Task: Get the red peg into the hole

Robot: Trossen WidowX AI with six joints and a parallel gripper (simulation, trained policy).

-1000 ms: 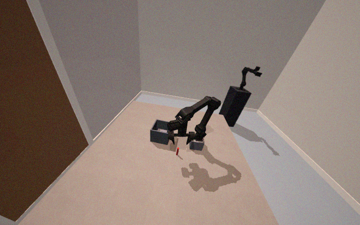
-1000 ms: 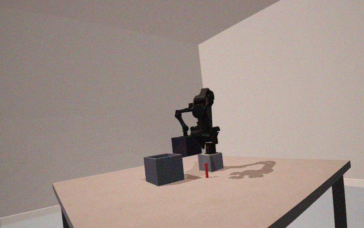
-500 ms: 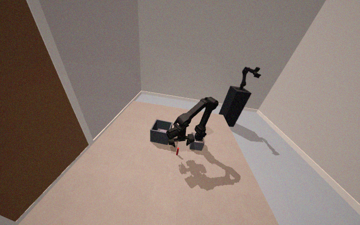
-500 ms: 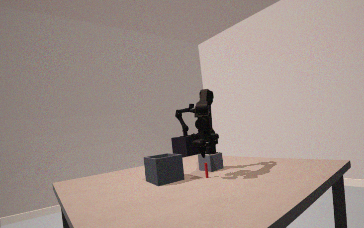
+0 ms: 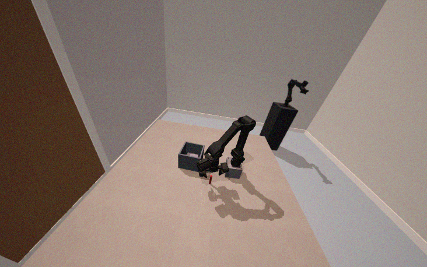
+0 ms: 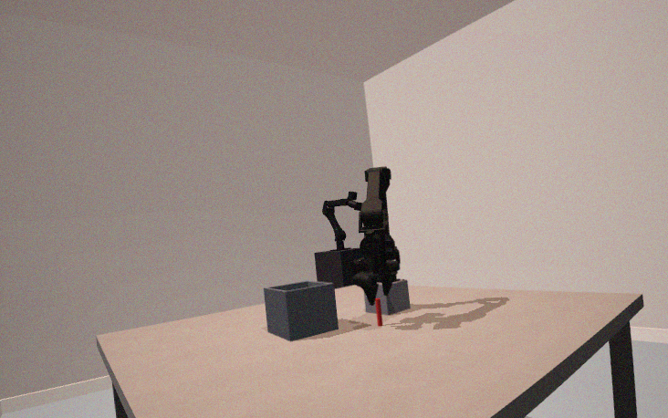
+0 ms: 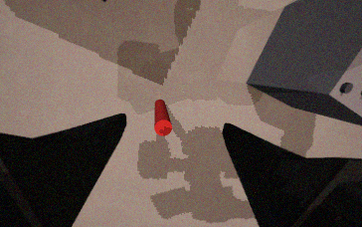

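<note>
My gripper tip is 1 cm short of the red peg and 3 cm above it.
</note>
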